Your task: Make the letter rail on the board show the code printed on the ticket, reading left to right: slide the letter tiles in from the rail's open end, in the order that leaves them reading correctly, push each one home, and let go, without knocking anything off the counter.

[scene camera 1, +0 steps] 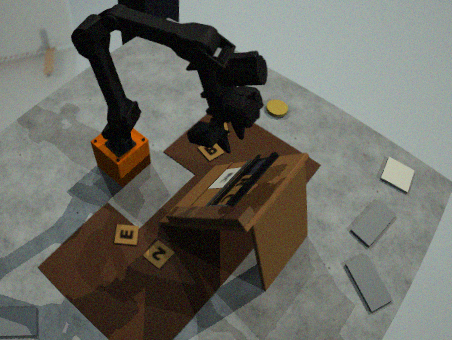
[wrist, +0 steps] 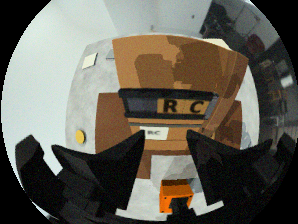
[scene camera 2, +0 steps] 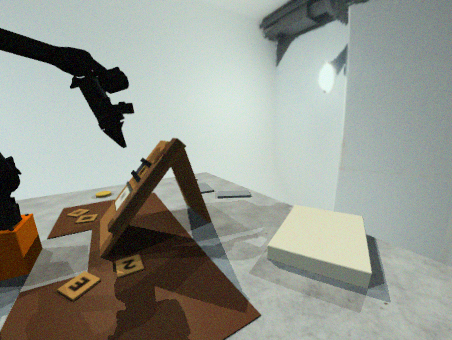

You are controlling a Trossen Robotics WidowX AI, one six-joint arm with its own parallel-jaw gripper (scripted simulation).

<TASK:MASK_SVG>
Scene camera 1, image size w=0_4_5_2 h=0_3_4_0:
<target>gripper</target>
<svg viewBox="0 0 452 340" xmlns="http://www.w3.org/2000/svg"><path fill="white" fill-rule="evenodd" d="M259 90L255 87L237 87L230 84L219 92L208 93L203 91L200 96L201 98L206 98L209 107L206 110L206 114L212 116L209 122L198 121L188 130L187 137L189 142L207 148L213 147L217 143L226 153L231 153L227 137L230 131L225 130L223 123L231 122L238 138L243 140L245 128L251 127L260 118L260 109L264 104L262 103Z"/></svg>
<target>cream plate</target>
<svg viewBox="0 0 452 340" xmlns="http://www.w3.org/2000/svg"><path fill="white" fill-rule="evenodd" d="M389 157L381 175L381 180L407 194L414 170Z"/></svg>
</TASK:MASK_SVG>
